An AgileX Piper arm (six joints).
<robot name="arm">
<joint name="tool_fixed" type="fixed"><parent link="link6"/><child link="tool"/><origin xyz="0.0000 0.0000 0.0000" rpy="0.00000 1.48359 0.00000"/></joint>
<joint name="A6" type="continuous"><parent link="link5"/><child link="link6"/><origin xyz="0.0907 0.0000 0.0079"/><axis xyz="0.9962 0 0.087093"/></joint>
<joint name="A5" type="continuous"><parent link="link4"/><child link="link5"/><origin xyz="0.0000 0.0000 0.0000"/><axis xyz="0 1 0"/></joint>
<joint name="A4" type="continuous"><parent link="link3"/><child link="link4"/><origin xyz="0.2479 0.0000 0.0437"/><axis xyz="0.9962 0 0.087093"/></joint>
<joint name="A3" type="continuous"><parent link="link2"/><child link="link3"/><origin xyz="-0.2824 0.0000 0.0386"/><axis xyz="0 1 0"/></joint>
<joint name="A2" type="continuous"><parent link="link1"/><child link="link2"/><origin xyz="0.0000 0.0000 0.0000"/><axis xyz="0 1 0"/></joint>
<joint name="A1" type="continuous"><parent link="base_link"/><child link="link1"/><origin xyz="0.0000 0.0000 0.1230"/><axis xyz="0 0 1"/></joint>
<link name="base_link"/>
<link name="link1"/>
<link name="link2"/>
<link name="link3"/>
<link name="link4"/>
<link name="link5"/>
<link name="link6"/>
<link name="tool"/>
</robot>
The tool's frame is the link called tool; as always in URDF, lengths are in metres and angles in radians. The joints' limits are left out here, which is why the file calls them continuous.
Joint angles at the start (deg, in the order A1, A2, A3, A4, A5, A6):
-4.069, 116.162, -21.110, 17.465, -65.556, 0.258
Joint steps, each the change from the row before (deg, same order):
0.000, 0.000, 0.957, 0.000, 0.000, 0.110
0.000, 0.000, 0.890, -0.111, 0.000, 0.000
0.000, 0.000, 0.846, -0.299, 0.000, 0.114
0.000, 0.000, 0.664, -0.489, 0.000, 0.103
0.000, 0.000, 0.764, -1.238, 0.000, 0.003
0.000, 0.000, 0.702, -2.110, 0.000, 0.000
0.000, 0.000, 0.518, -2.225, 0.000, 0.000
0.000, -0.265, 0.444, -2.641, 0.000, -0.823
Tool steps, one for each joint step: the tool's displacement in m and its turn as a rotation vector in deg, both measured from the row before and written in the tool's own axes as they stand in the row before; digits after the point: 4 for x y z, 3 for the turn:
0.0034, -0.0015, -0.0035, 0.124, 0.912, -0.151
0.0032, -0.0012, -0.0033, 0.015, 0.849, -0.288
0.0030, -0.0009, -0.0031, -0.163, 0.809, -0.238
0.0024, -0.0003, -0.0024, -0.360, 0.639, -0.274
0.0028, 0.0007, -0.0028, -1.033, 0.745, -0.700
0.0026, 0.0021, -0.0026, -1.842, 0.699, -1.031
0.0019, 0.0026, -0.0020, -1.975, 0.527, -1.020
0.0006, 0.0034, -0.0020, -2.391, 0.184, -1.943

